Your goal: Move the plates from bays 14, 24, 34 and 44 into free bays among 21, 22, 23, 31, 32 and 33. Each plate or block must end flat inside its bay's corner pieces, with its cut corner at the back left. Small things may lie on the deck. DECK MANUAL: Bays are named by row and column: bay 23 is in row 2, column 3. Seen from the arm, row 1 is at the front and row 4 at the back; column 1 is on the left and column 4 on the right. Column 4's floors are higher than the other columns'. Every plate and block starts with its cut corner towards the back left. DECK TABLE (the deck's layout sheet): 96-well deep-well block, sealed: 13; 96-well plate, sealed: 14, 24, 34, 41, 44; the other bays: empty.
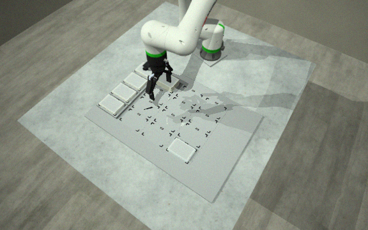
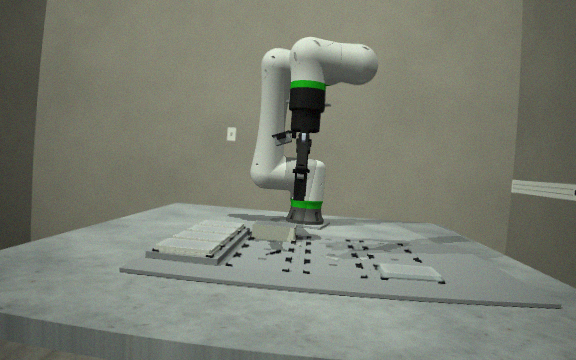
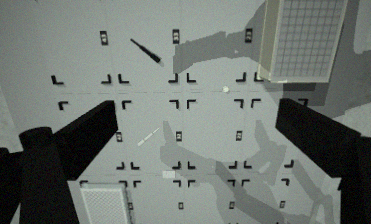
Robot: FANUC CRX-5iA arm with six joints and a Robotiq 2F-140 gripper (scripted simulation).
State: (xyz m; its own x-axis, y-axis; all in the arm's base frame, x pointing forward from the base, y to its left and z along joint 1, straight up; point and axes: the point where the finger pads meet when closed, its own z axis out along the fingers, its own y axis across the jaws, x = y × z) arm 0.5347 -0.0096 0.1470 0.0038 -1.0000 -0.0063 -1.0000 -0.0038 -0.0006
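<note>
Right now my hand is 140 mm past the sealed deep-well block, 130 mm above it and 70 mm to the left of it. The rest, counted from my hand: plate: 260 mm to the left, 170 mm ahead, 140 mm below; white tip: 140 mm below, 90 mm to the left, 80 mm ahead; thin black stick: 140 mm below, 70 mm ahead, 50 mm to the right.
</note>
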